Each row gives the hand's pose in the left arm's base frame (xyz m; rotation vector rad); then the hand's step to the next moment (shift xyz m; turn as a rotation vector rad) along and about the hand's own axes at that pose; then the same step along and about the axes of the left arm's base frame.
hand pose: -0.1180 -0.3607 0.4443 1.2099 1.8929 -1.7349
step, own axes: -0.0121 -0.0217 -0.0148 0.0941 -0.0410 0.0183
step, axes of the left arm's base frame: -0.0042 0.0110 0.0264 -0.0923 0.0217 -0.0433
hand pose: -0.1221 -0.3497 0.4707 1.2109 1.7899 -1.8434
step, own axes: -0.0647 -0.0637 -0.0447 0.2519 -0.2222 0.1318
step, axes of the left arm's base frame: 0.0089 0.0312 0.0958 -0.3572 0.0015 -0.0511
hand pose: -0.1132 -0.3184 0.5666 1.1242 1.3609 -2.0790
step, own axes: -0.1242 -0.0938 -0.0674 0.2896 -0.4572 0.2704
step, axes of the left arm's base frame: 0.0346 0.0906 0.1392 -0.5997 -0.0162 0.0782
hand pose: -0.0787 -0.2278 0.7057 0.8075 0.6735 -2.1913
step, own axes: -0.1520 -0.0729 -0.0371 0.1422 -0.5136 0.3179
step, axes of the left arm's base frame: 0.0438 0.1346 0.0988 -0.5753 0.0506 0.2269
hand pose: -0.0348 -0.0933 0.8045 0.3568 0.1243 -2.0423
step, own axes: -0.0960 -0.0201 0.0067 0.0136 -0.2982 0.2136
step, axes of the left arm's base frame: 0.0234 0.0891 0.0342 -0.3094 0.0807 0.1802
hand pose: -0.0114 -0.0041 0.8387 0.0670 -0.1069 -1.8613
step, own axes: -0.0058 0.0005 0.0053 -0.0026 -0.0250 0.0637
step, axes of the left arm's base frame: 0.0016 0.0056 0.0053 -0.0295 0.0122 0.0606
